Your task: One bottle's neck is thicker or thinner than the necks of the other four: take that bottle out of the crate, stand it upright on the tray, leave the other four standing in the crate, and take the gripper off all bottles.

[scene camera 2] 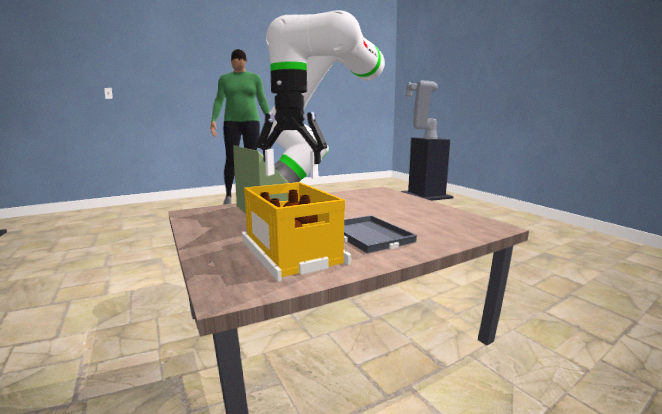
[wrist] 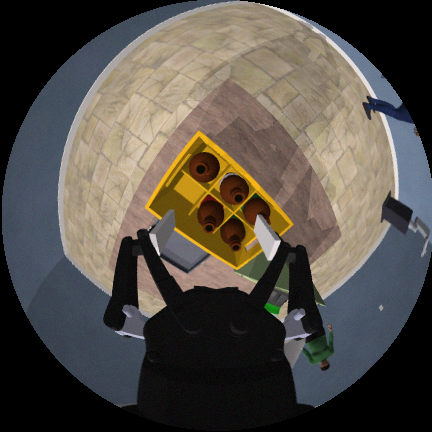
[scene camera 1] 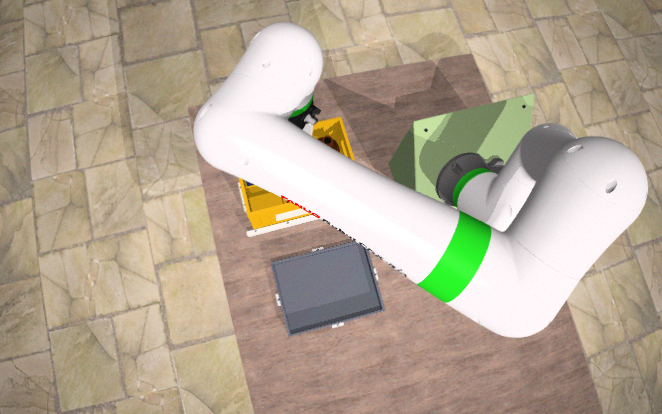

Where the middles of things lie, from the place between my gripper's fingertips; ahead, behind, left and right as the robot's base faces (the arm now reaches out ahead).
The dark grey tray (scene camera 1: 326,287) lies 7 cm behind my hand, 28 cm to the left of it and 21 cm below it.
